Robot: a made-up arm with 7 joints.
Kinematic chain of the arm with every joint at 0, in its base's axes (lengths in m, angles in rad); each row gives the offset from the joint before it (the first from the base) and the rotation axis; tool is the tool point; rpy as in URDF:
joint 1: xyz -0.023 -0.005 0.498 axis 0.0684 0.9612 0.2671
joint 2: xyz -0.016 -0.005 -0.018 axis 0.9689 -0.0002 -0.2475
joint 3: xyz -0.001 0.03 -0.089 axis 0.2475 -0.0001 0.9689
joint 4: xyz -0.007 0.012 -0.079 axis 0.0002 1 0
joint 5: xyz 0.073 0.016 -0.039 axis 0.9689 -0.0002 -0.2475
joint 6: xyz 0.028 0.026 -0.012 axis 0.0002 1 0
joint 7: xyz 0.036 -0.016 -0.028 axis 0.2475 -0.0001 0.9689
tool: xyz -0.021 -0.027 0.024 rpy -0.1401 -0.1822 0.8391
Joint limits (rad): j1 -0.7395..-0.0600 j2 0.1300..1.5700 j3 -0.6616..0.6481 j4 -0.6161..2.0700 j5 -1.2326..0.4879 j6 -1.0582..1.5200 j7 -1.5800..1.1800
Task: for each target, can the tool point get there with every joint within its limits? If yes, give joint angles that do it. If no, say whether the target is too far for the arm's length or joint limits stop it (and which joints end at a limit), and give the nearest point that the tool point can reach.
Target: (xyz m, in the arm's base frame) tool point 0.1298 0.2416 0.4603
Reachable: yes | joints -0.4796 1.0758 0.4813 0.7739 -0.4080 -0.6839 0.6073
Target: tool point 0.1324 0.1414 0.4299
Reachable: yes | joints -0.1735 0.8213 0.2849 -0.1543 -0.6288 -0.4277 0.5900
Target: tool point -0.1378 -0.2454 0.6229
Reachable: no: joint limits stop it (at a limit: joint 1, joint 2, joint 3, joint 4, joint 7) | nearest point 0.0045 0.0433 0.6283 | short by 0.322 m
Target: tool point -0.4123 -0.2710 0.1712
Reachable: no: too far | nearest point -0.1684 -0.0073 0.2352 | short by 0.365 m
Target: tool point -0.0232 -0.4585 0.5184
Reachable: no: too far | nearest point 0.1147 -0.1031 0.4359 | short by 0.390 m
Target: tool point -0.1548 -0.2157 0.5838
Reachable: no: joint limits stop it (at a limit: joint 1, joint 2, joint 3, joint 4, joint 6, joint 7) | nearest point 0.0036 0.0438 0.6271 | short by 0.307 m
